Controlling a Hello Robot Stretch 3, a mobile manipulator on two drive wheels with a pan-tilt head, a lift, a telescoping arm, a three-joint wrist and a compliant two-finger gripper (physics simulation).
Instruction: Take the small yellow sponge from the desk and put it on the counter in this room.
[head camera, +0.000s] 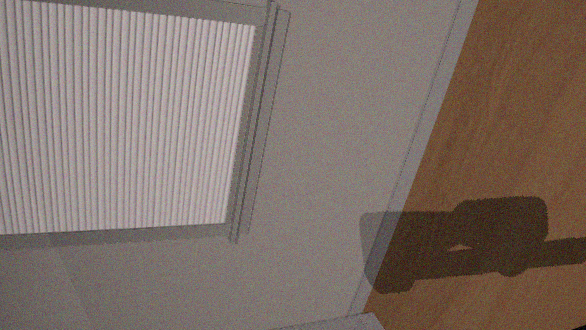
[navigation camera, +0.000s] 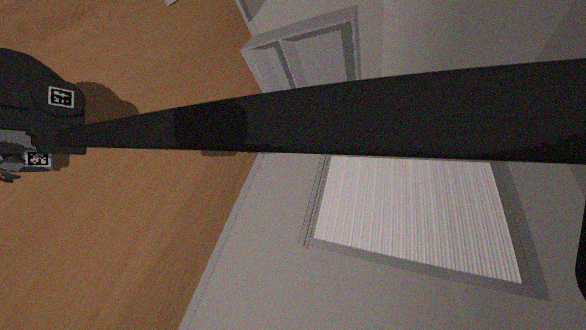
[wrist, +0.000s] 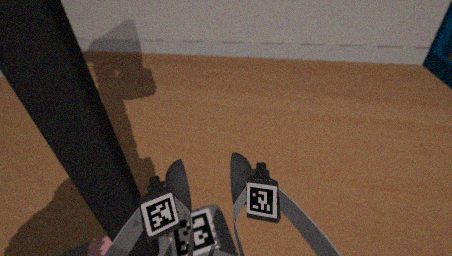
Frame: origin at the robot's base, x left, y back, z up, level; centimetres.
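Seen in the pictures: gripper, fingertip midpoint: (navigation camera: 22, 168) (wrist: 209, 174).
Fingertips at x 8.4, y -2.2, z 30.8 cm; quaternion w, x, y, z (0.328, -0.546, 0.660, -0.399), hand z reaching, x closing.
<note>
A point is followed by its place in that frame.
My gripper (wrist: 209, 174) {y -2.2, x 8.5, z 30.8 cm} is open in the wrist view, its two dark fingertips apart with wooden floor showing between them. In the navigation camera view part of the gripper and wrist shows at the left edge, over the floor. The small yellow sponge, the desk and the counter do not show in these views.
A wooden floor (head camera: 510, 110) {y -28.2, x 103.8, z 0.0 cm} (navigation camera: 125, 240) {y -47.3, x 44.6, z 0.0 cm} (wrist: 325, 140) {y -44.9, x 38.1, z 0.0 cm} meets a pale wall (head camera: 340, 125) {y -28.3, x 145.0, z 45.3 cm} (navigation camera: 260, 240) {y -65.8, x 119.0, z 42.1 cm} (wrist: 280, 22) {y -71.6, x 114.9, z 19.9 cm}. A window with a pleated blind (head camera: 125, 120) {y -27.6, x 144.8, z 123.3 cm} (navigation camera: 410, 215) {y -31.7, x 142.0, z 149.1 cm} is in the wall. A blue shelf unit (wrist: 440, 57) {y -126.0, x 61.8, z 7.6 cm} stands at the right in the wrist view. My black mast (navigation camera: 400, 112) {y 6.9, x 11.7, z 125.7 cm} (wrist: 65, 115) {y 6.5, x 11.6, z 36.8 cm} crosses two views.
</note>
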